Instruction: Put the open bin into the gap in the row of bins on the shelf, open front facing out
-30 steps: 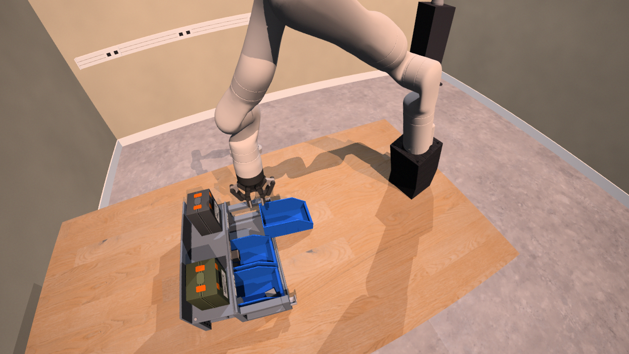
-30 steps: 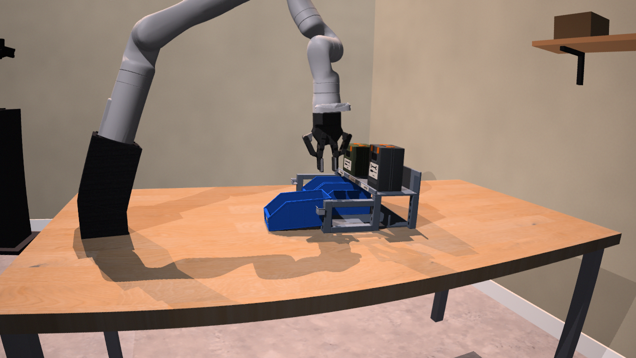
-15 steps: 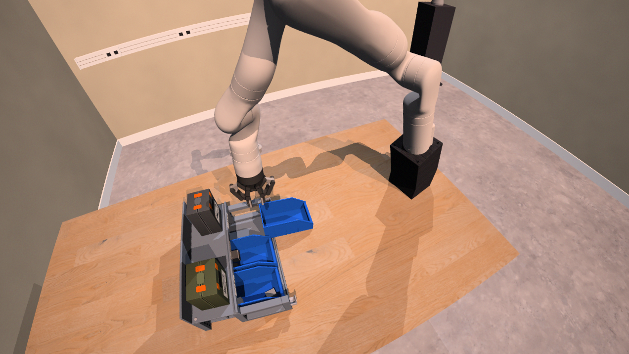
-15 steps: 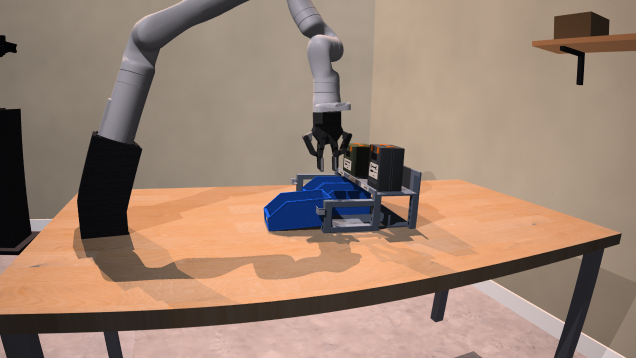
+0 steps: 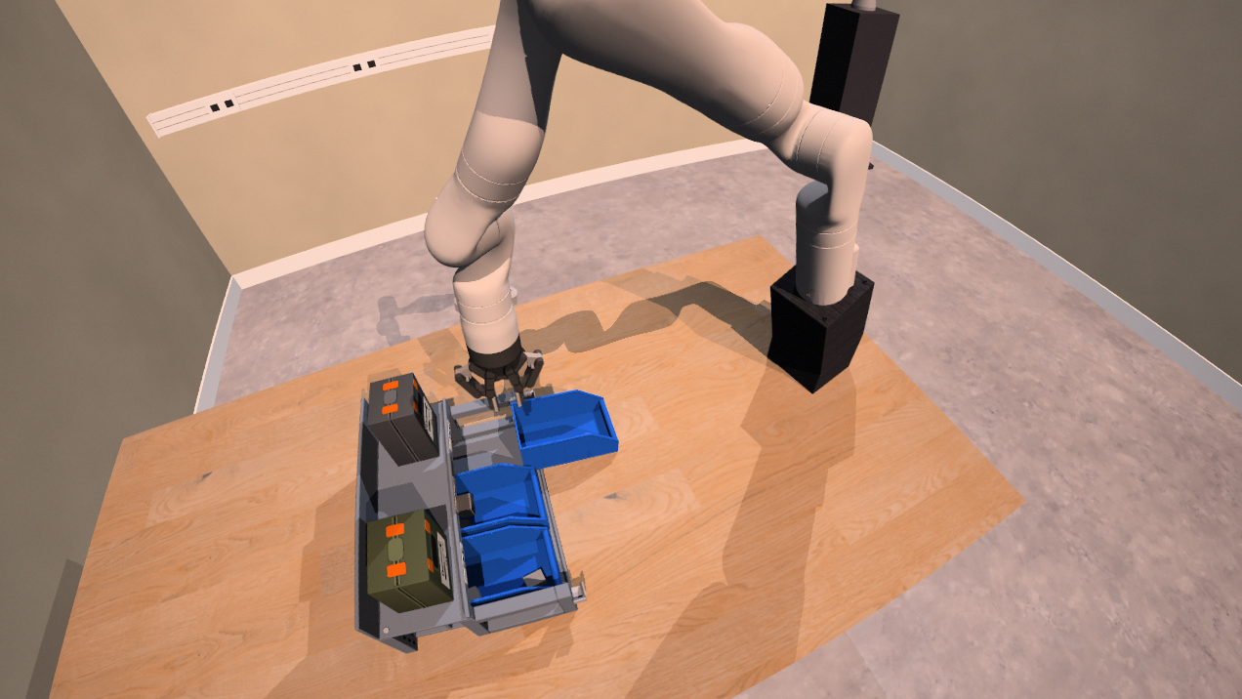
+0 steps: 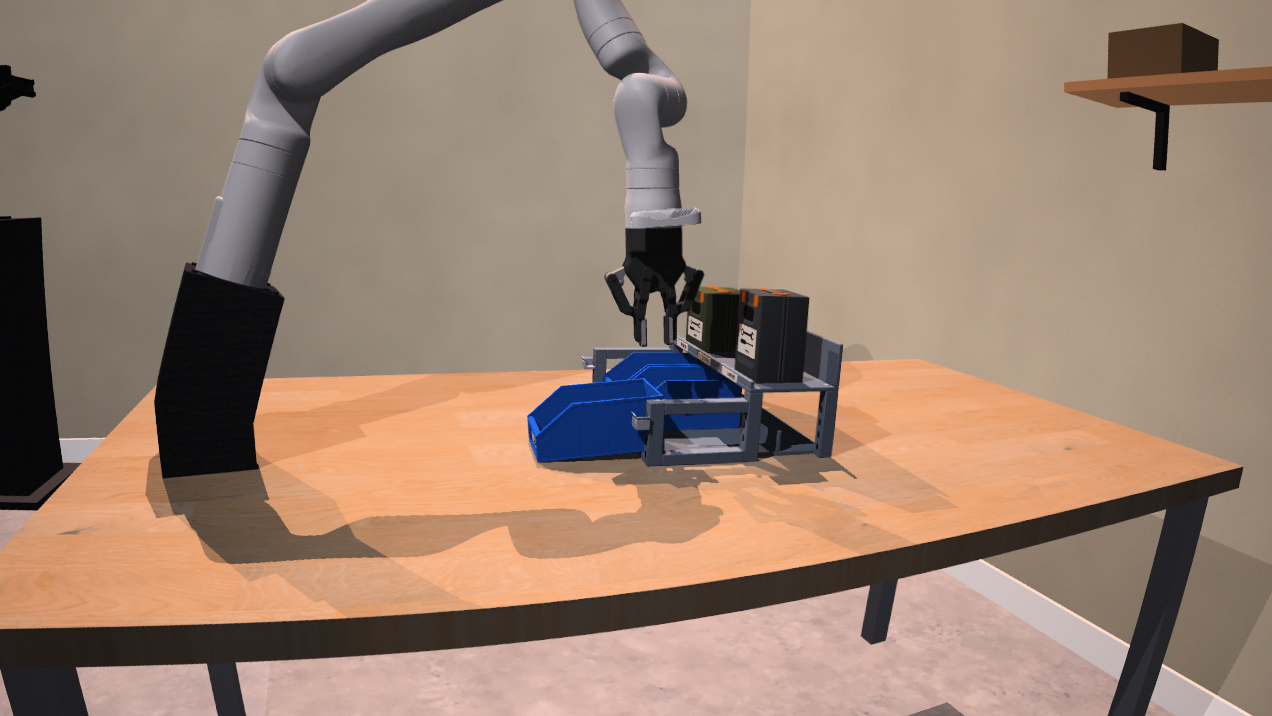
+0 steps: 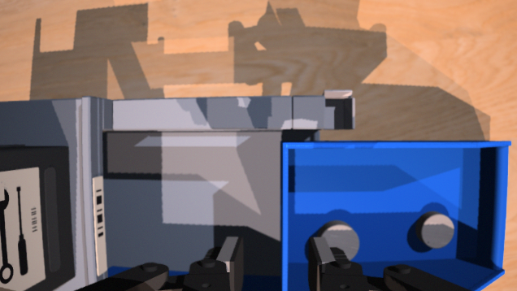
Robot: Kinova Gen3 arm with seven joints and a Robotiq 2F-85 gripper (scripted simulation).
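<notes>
Now: the grey round part 150 mm below my hand, 120 mm behind it and 20 mm to the left of it. The rest, counted from my hand: grey shelf: 110 mm to the left, 100 mm below, 100 mm ahead; black case: 170 mm ahead, 10 mm to the right; green case: 220 mm to the left, 180 mm ahead, 10 mm below.
</notes>
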